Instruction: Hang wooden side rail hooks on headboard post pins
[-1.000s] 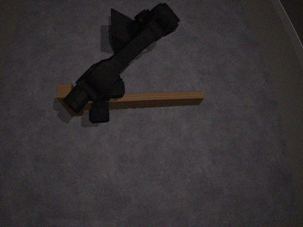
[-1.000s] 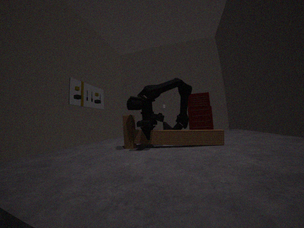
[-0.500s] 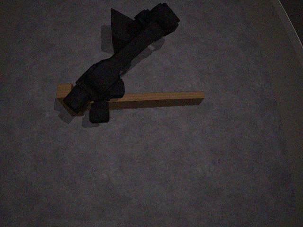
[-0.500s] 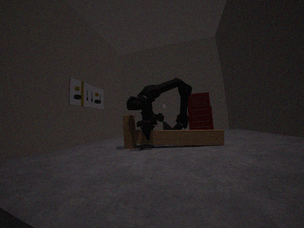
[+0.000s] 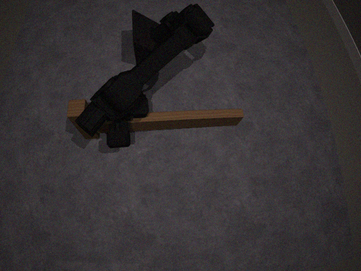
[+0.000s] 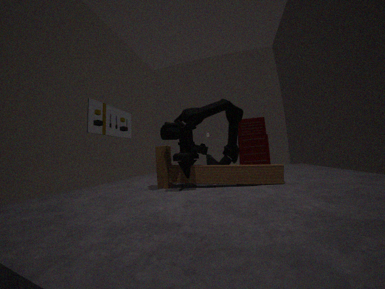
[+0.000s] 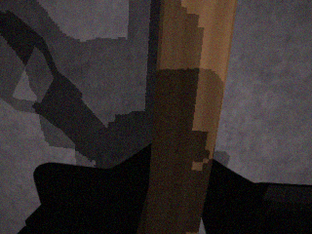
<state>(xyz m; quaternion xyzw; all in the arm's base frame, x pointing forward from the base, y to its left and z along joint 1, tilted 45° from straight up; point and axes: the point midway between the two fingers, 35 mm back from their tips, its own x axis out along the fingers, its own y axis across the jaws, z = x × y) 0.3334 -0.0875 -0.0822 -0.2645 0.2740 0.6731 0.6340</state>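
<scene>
Now: the headboard post 11 cm to the right of my gripper tip and 4 cm above it.
</scene>
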